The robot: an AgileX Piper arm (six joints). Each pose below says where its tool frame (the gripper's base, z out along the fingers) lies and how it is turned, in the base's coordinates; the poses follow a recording.
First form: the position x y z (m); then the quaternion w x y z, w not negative.
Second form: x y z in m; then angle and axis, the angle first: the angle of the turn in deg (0 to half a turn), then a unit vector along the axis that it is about. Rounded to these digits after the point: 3 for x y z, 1 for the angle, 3 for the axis.
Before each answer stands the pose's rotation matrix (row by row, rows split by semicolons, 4 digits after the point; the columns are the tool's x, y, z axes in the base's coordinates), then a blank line. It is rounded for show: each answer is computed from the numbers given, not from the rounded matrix.
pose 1, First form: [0.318, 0.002, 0.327, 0.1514, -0.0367, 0.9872, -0.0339]
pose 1, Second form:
-0.9515 -0.0622 0.3014; -0.0827 0.9950 -0.0558; -0.2964 -0.0780 -0.9519

[0.318, 0.002, 0.327, 162.6, -0.037, 0.999, -0.034]
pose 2, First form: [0.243, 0.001, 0.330, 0.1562, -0.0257, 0.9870, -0.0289]
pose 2, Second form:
-0.9499 -0.0417 0.3098; -0.0598 0.9970 -0.0490; -0.3068 -0.0651 -0.9495

[0.243, 0.001, 0.330, 162.0, -0.026, 0.999, -0.029]
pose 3, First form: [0.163, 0.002, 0.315, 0.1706, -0.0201, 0.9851, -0.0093]
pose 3, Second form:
-0.9410 -0.0364 0.3365; -0.0428 0.9990 -0.0115; -0.3357 -0.0252 -0.9416

[0.163, 0.002, 0.315, 160.4, -0.020, 1.000, -0.009]
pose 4, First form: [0.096, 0.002, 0.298, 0.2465, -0.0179, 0.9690, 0.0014]
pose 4, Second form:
-0.8778 -0.0354 0.4776; -0.0340 0.9994 0.0115; -0.4777 -0.0061 -0.8785

[0.096, 0.002, 0.298, 151.5, -0.018, 1.000, 0.001]
